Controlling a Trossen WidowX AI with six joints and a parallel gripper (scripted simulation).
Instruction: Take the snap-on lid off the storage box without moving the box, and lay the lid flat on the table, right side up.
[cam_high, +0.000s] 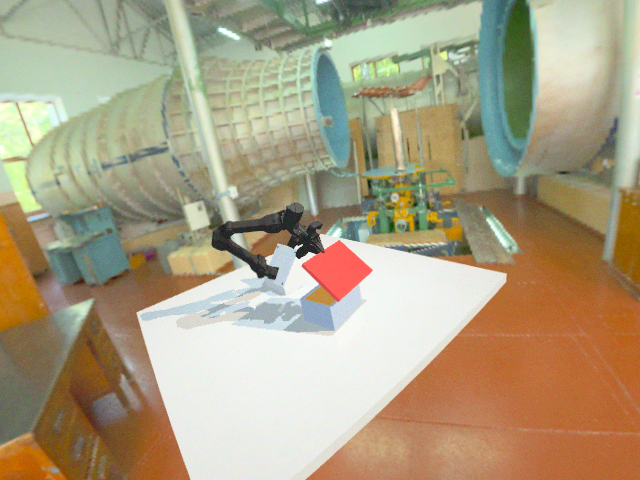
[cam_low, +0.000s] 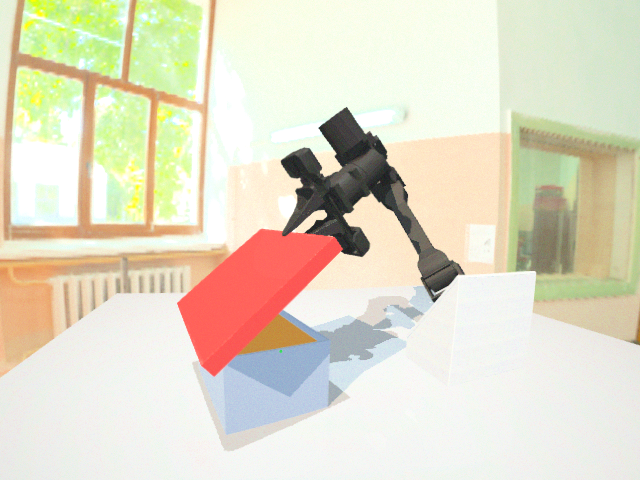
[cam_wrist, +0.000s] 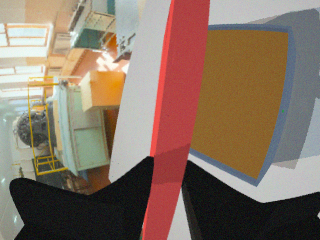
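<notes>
Now: the red lid 70 mm ahead of my gripper tip, 50 mm below it and 10 mm to the left of it. The rest, counted from my gripper tip: storage box 180 mm below, 40 mm to the right, 40 mm ahead.
</notes>
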